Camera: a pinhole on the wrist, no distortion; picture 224 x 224 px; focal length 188.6 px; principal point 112.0 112.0 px. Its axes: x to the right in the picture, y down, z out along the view. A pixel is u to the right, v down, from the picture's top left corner.
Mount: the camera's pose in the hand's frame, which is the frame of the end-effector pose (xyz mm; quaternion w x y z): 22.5 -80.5 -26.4 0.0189 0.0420 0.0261 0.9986
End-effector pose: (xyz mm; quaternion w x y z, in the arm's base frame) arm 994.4 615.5 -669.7 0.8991 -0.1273 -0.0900 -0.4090
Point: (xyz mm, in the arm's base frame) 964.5 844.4 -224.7
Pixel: 161 75
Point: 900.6 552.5 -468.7
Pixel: 112 180
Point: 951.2 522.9 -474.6
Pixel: 59 161
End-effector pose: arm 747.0 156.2 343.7 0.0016 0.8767 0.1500 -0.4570
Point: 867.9 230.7 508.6
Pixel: behind the camera
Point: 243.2 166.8 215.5
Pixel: 201 143
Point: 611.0 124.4 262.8
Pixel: 170 37
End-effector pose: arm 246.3 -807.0 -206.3 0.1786 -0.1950 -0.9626 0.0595
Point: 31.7 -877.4 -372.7
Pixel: 70 141
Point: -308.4 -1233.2 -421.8
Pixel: outside the picture
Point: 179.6 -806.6 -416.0
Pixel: 155 50
